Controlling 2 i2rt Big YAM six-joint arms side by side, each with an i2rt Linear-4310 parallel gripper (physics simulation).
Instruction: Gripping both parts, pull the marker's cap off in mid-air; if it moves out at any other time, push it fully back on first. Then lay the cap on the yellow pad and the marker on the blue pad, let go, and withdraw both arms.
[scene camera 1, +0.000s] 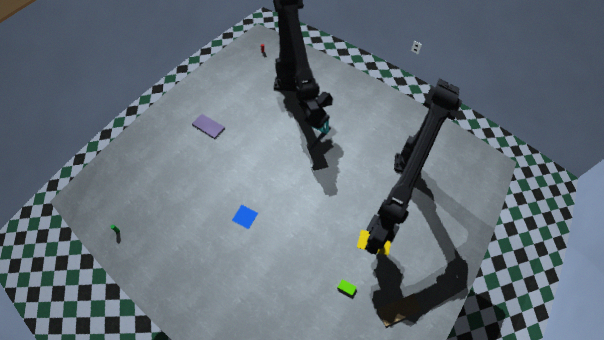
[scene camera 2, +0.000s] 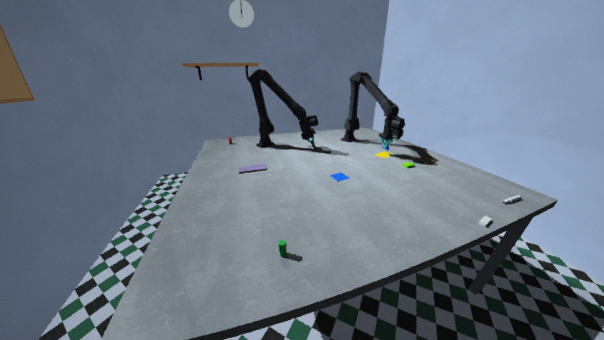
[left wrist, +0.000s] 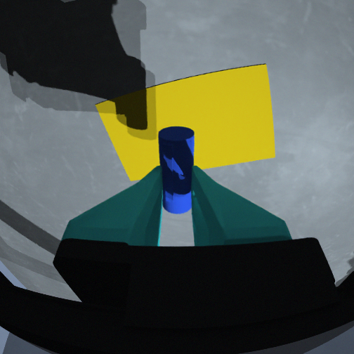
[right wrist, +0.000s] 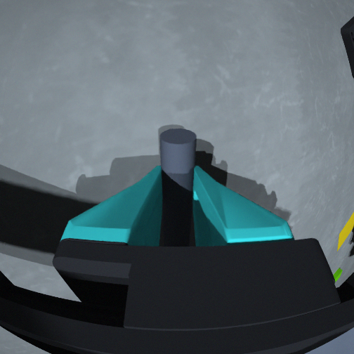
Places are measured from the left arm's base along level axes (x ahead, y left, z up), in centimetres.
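Pixels of known places: left gripper, fingertip midpoint: (scene camera 2: 385, 147); right gripper, fingertip midpoint: (scene camera 1: 326, 132) (scene camera 2: 312, 143); left arm's base at its link origin: (scene camera 2: 348, 140); right arm's base at its link origin: (scene camera 1: 286, 84) (scene camera 2: 265, 145).
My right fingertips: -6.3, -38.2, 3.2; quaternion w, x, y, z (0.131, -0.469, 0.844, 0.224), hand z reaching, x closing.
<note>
For each thing: its top centre in the pictures, then the offset to it from my right fingertips, as dx, dy, dz.
- blue cap at its top centre: (scene camera 2: 386, 146) +44.6, +27.6, +3.0
- yellow pad at its top centre: (scene camera 1: 374, 242) (scene camera 2: 384, 154) +44.8, +27.1, -3.2
- dark grey marker at its top centre: (scene camera 1: 320, 135) +3.5, -2.2, +1.9
- blue pad at its top centre: (scene camera 1: 245, 216) (scene camera 2: 339, 176) +44.8, -24.0, -3.2
- lime block at its top centre: (scene camera 1: 347, 287) (scene camera 2: 408, 164) +64.2, +19.2, -1.7
- tan board at its top centre: (scene camera 1: 400, 309) (scene camera 2: 427, 159) +69.5, +40.2, -2.4
- purple slab at its top centre: (scene camera 1: 207, 125) (scene camera 2: 252, 167) +5.7, -54.0, -2.4
- green cylinder at its top centre: (scene camera 2: 282, 242) (scene camera 1: 112, 226) +64.8, -75.4, +1.6
- small red object at its top centre: (scene camera 1: 262, 45) (scene camera 2: 229, 138) -51.7, -43.7, +1.6
My left gripper (scene camera 2: 385, 143) (left wrist: 176, 174) is shut on the blue cap (scene camera 2: 386, 148) (left wrist: 176, 150). It points down and holds the cap low over the yellow pad (scene camera 1: 363, 239) (scene camera 2: 380, 155) (left wrist: 225, 115); whether they touch is hard to tell. In scene camera 1 the left wrist hides the cap and the pad's middle. My right gripper (scene camera 1: 325, 129) (scene camera 2: 310, 140) (right wrist: 177, 174) is shut on the dark grey marker (scene camera 1: 317, 140) (right wrist: 178, 150), tilted above the table, well apart from the cap. The blue pad (scene camera 1: 245, 216) (scene camera 2: 340, 177) lies bare near the table's middle.
A lime block (scene camera 1: 347, 287) (scene camera 2: 408, 165) lies near the yellow pad, with a tan board (scene camera 1: 395, 320) in shadow beyond it. A purple slab (scene camera 1: 208, 126) (scene camera 2: 252, 169), a green cylinder (scene camera 1: 115, 228) (scene camera 2: 282, 248) and a small red object (scene camera 1: 262, 48) (scene camera 2: 230, 141) are farther off.
</note>
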